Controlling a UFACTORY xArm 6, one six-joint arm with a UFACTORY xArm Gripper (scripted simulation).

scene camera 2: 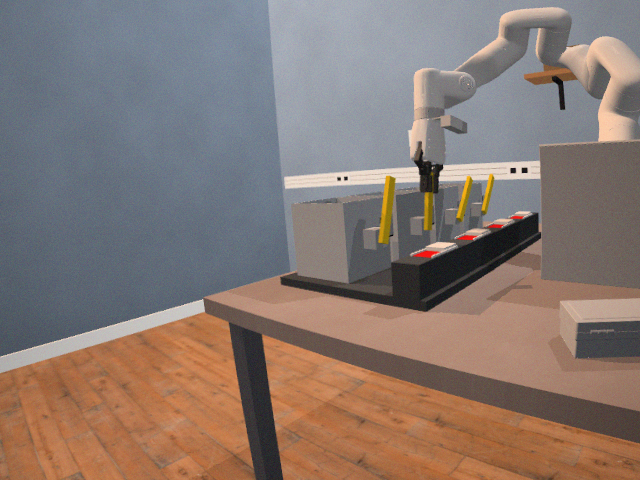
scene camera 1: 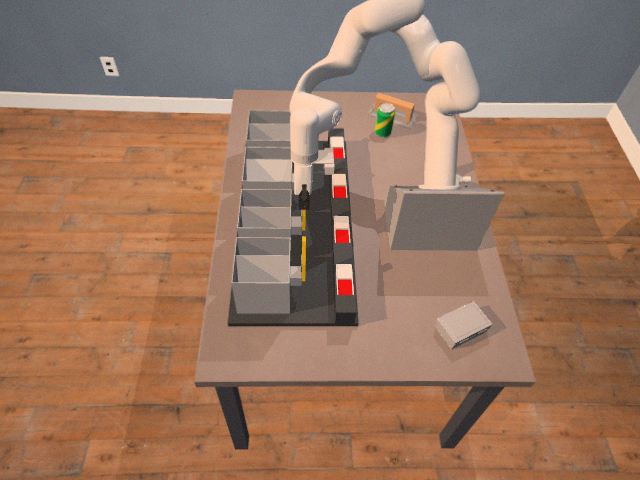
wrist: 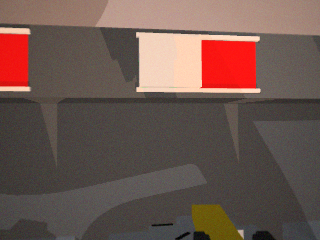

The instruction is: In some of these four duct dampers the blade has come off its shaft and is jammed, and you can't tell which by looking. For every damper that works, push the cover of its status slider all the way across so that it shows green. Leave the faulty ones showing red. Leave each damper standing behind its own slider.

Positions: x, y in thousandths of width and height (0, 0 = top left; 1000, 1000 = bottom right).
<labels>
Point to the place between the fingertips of my gripper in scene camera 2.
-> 671, 401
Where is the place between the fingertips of my gripper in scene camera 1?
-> At 476, 428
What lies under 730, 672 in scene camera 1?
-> A grey box.
</labels>
